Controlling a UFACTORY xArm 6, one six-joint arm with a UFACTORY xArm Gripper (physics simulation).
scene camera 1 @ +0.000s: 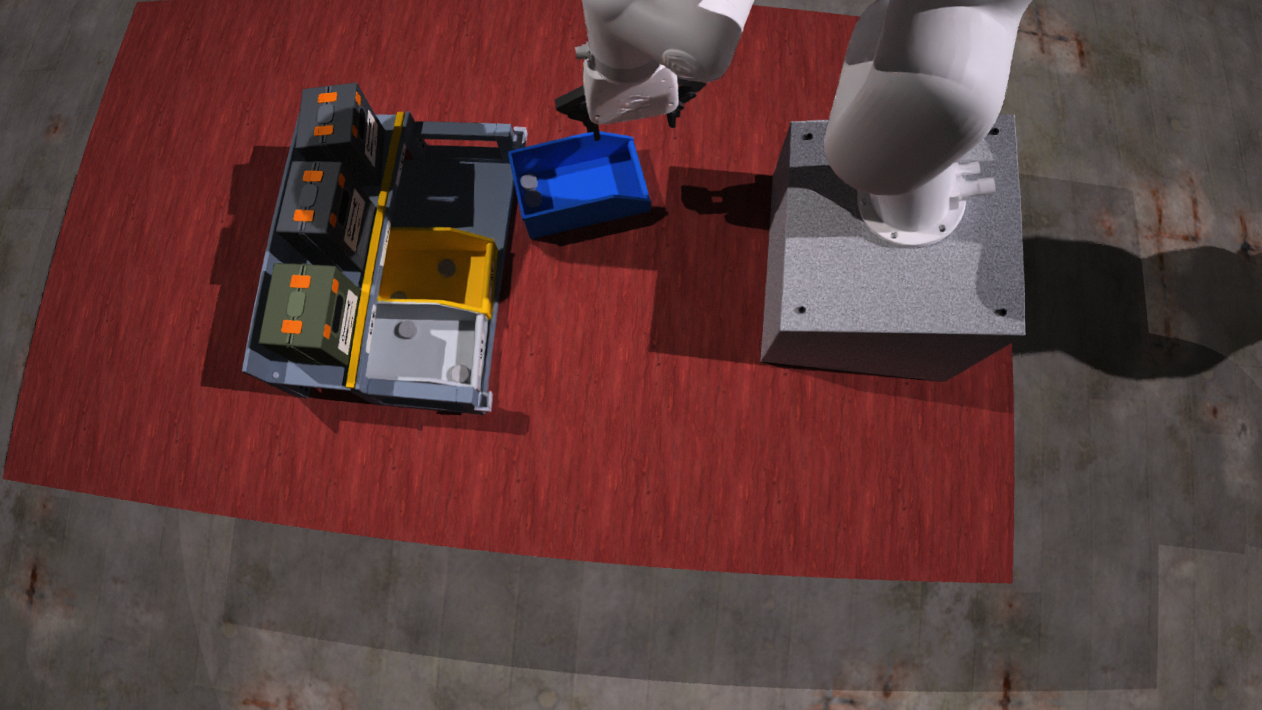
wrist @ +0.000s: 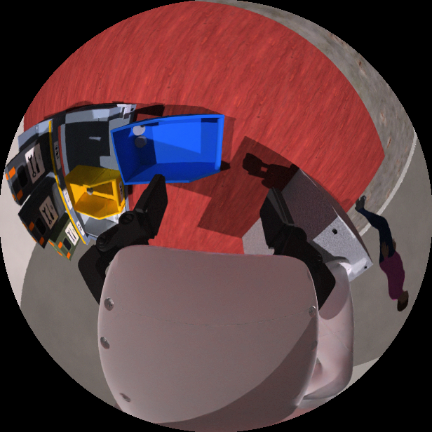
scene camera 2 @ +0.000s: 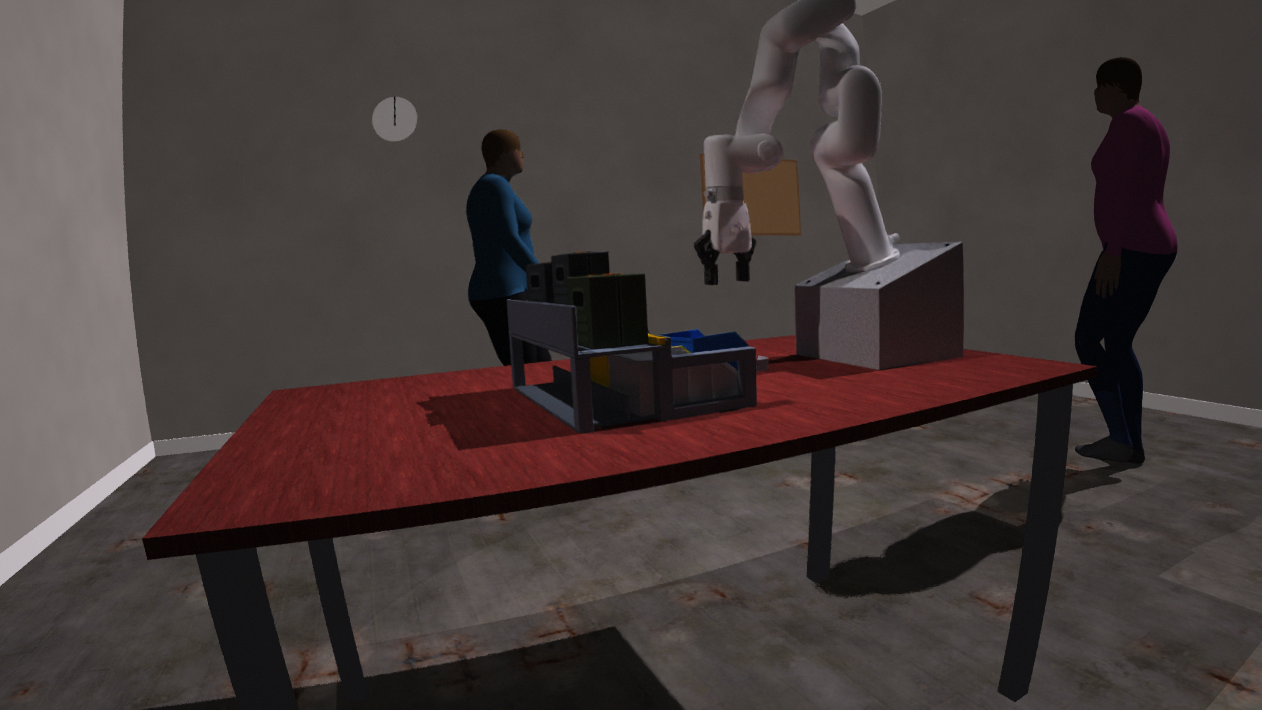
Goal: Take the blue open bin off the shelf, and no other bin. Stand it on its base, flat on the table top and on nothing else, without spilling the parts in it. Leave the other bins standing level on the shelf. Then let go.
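Places are measured from the arm's base along level axes (x up, y left, z back), in millimetres.
Where they show: gripper, fingertip midpoint: (scene camera 1: 633,123) (scene camera 2: 727,282); arm's base, link origin: (scene camera 1: 911,197) (scene camera 2: 872,262).
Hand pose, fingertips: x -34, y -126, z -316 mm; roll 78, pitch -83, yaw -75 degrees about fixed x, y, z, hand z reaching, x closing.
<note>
Each offset is from my fingertips to the top centre of the thing. "pt": to the spot under its first point. Level surfaces: height alone.
The blue open bin @[dy +11, dx -92, dz -73 mm] (scene camera 1: 586,172) (scene camera 2: 728,341) (wrist: 180,142) is off the shelf, base down in front of the shelf's empty bay, turned slightly. Its left end is very close to the shelf front; I cannot tell whether they touch or whether its base is fully flat. Grey round parts @[pt dy -4, dx -154, dz -146 mm] (scene camera 1: 529,183) (wrist: 139,131) lie inside its left end. The yellow bin @[dy +133, dx -86, dz -280 mm] (scene camera 1: 419,264) (wrist: 100,176) and the white bin @[dy +232, dx -86, dz -294 mm] (scene camera 1: 432,348) sit in the shelf (scene camera 1: 419,391) (scene camera 2: 579,392). My gripper (scene camera 1: 635,128) (scene camera 2: 727,279) (wrist: 216,192) is open and empty, above and clear of the blue bin.
Two dark toolboxes @[dy -15, dx +56, dz -367 mm] (scene camera 1: 339,114) @[dy +98, dx +66, dz -374 mm] (scene camera 1: 317,198) and a green toolbox @[dy +215, dx +31, dz -394 mm] (scene camera 1: 304,322) stand on the shelf's back part. The grey robot pedestal (scene camera 1: 882,291) (scene camera 2: 851,322) stands on the red table @[dx -167 mm] (scene camera 1: 706,485) (scene camera 2: 397,459), right of the blue bin. Two people stand beyond the table in scene camera 2.
</note>
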